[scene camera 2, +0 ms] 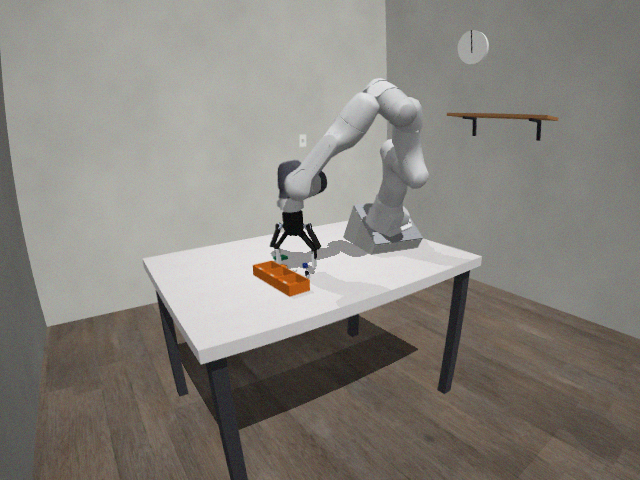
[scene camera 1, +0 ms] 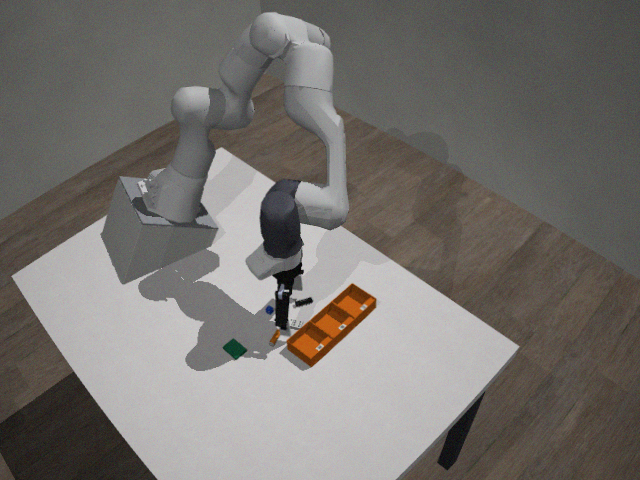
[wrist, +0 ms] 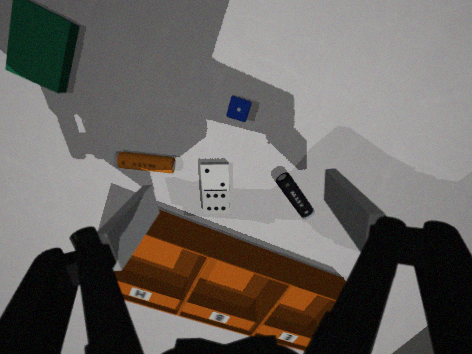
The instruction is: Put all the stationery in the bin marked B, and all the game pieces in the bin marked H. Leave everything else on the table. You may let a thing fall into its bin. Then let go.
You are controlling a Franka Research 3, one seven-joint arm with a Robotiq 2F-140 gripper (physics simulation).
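My gripper (scene camera 1: 281,327) (scene camera 2: 296,263) (wrist: 237,192) is open and empty, low over the table, with its fingers either side of the domino's area. A white domino (scene camera 1: 296,323) (wrist: 215,185) lies flat between them, beside the orange tray (scene camera 1: 342,331) (scene camera 2: 273,281) (wrist: 240,245). A blue die (scene camera 1: 269,310) (scene camera 2: 305,265) (wrist: 239,108) lies beyond it. A black printed cylinder (scene camera 1: 303,302) (wrist: 295,195) lies right of the domino in the wrist view, an orange printed cylinder (scene camera 1: 274,338) (wrist: 145,162) left. The tray's compartments H, B and E show no contents; B is the middle one.
A flat green block (scene camera 1: 234,348) (scene camera 2: 280,257) (wrist: 37,47) lies farther off, past the orange cylinder. The tray's walls stand close to the domino, and the left finger overlaps its H end in the wrist view. The arm's grey base (scene camera 1: 160,253) (scene camera 2: 385,245) stands at the table's far side.
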